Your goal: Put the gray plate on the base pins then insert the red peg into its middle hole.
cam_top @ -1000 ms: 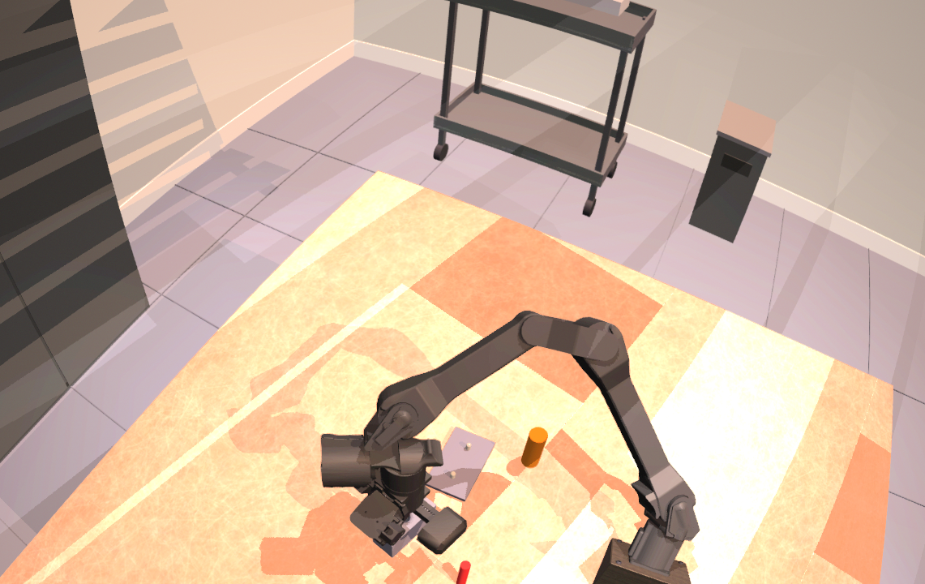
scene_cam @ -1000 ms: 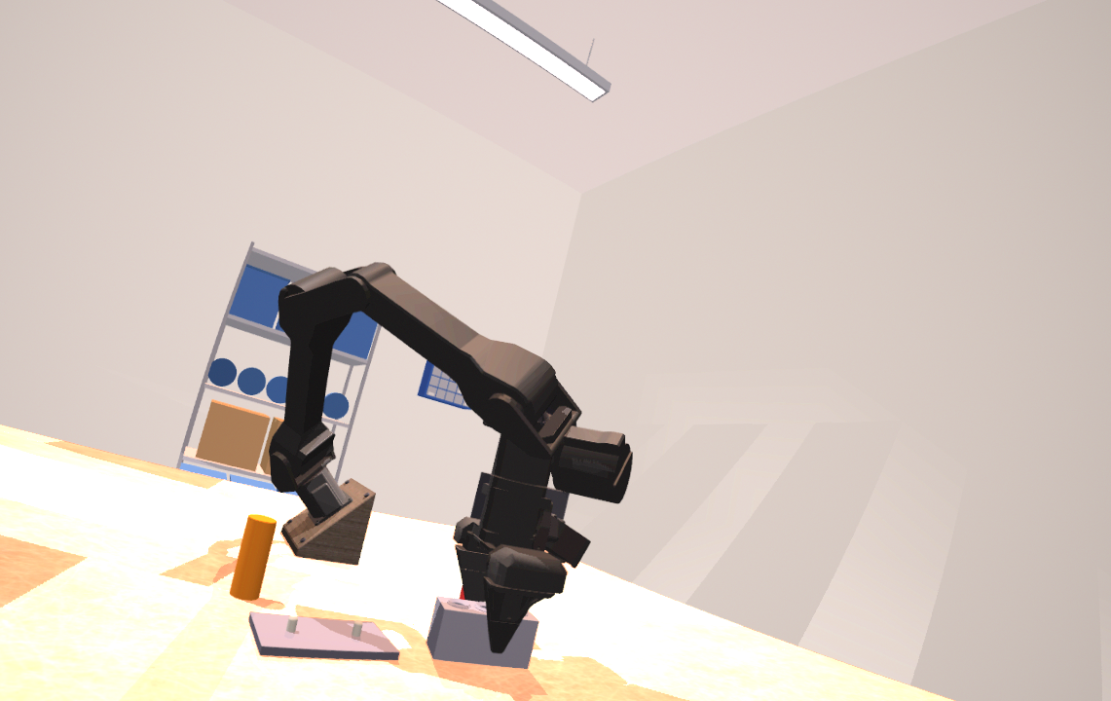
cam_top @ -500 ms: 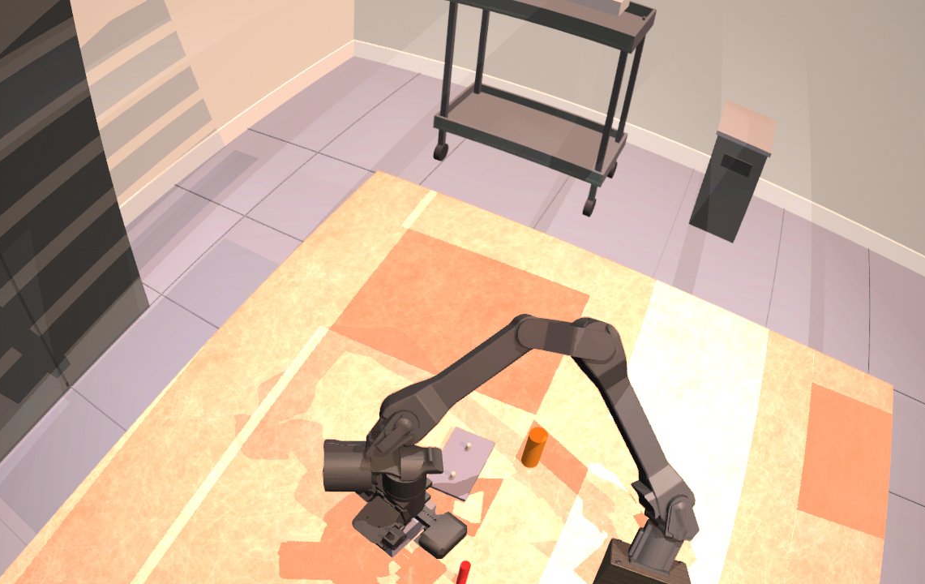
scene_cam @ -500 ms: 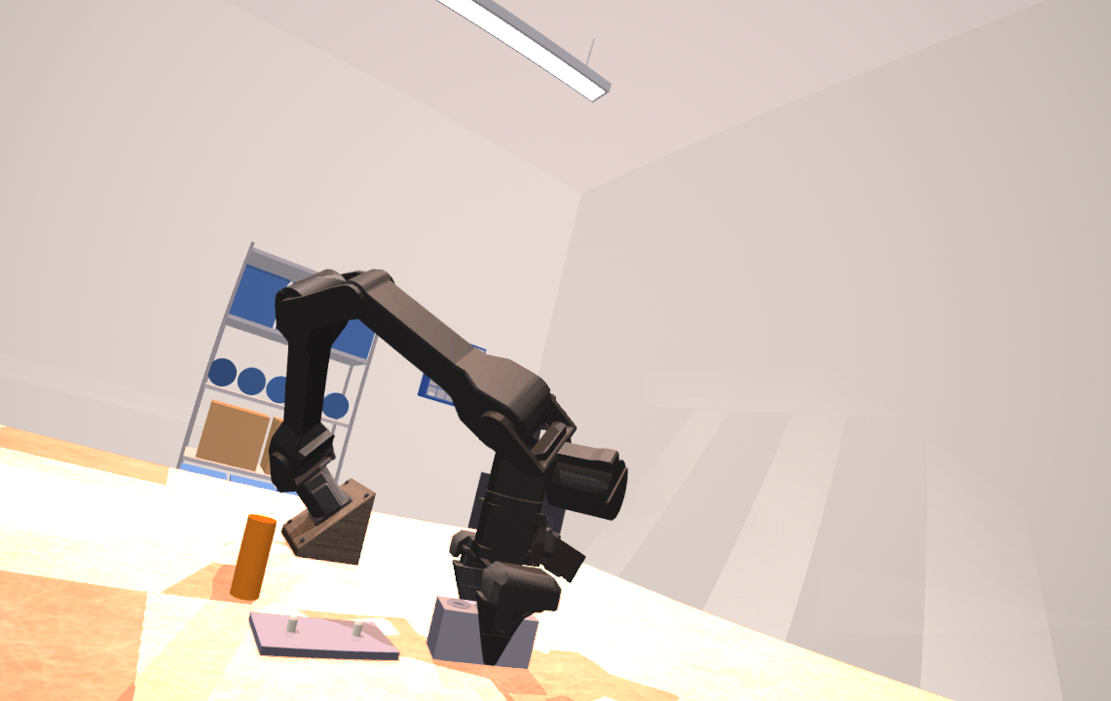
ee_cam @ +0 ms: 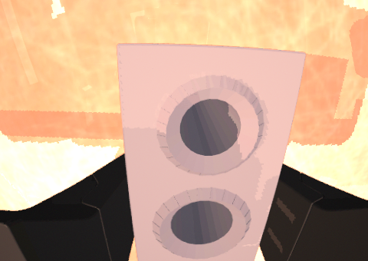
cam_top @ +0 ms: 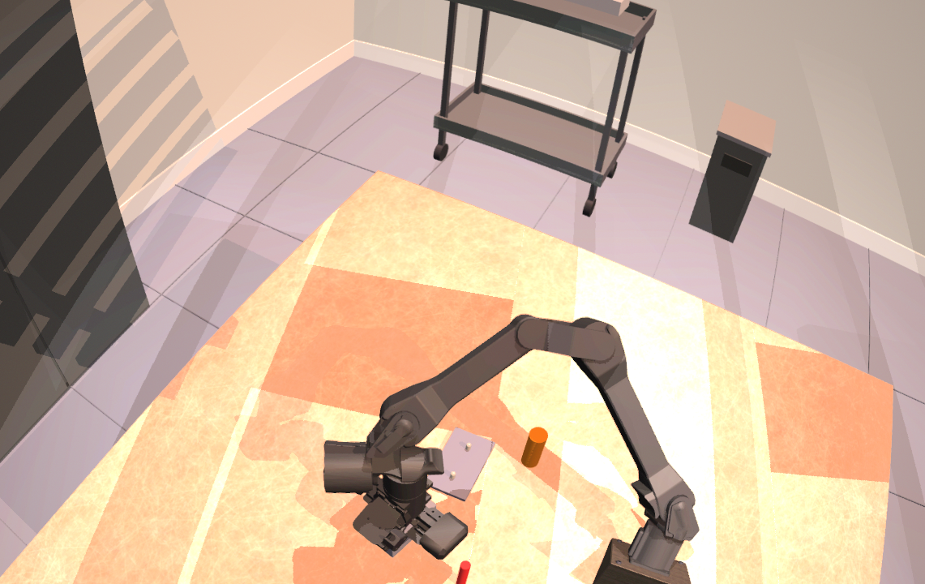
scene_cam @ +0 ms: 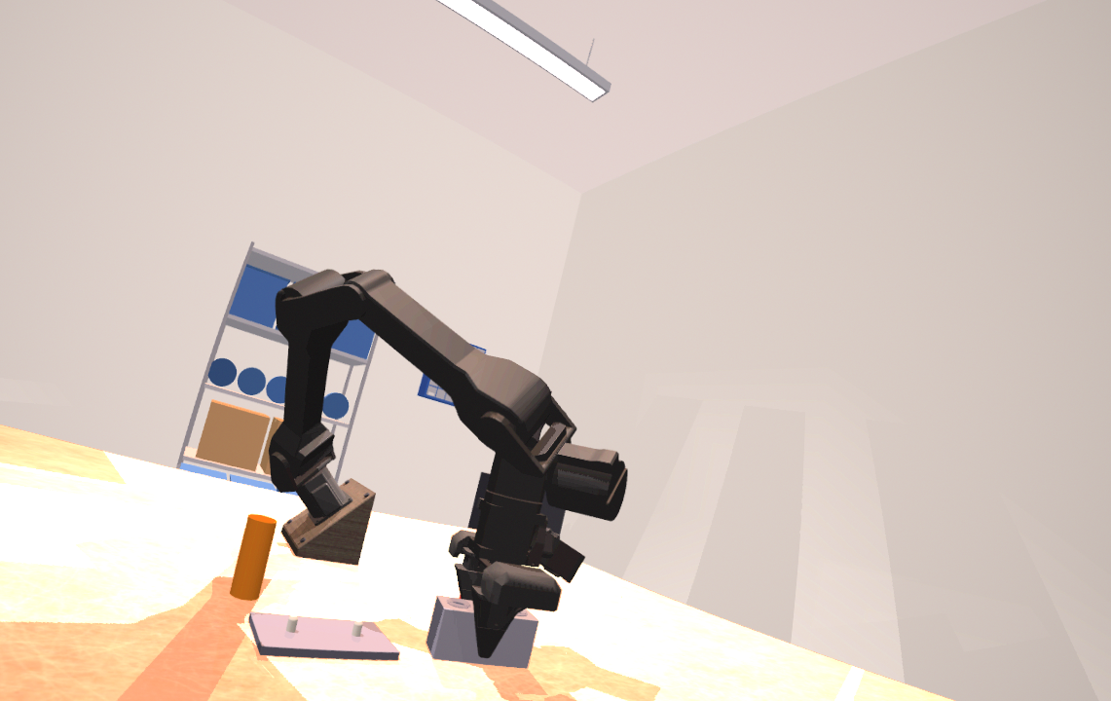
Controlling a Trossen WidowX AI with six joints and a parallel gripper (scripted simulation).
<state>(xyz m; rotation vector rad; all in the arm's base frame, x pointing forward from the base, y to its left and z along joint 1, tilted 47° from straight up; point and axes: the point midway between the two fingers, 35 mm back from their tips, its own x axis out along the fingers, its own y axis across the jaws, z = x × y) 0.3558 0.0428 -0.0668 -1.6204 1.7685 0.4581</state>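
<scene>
Right now my gripper tip is 15 cm to the left of the base and 2 cm past it. Also, from my gripper tip: red peg: 11 cm behind, 4 cm to the left, 3 cm above; then gray plate: 3 cm above; then orange cylinder: 21 cm to the right, 12 cm behind, 3 cm above.
</scene>
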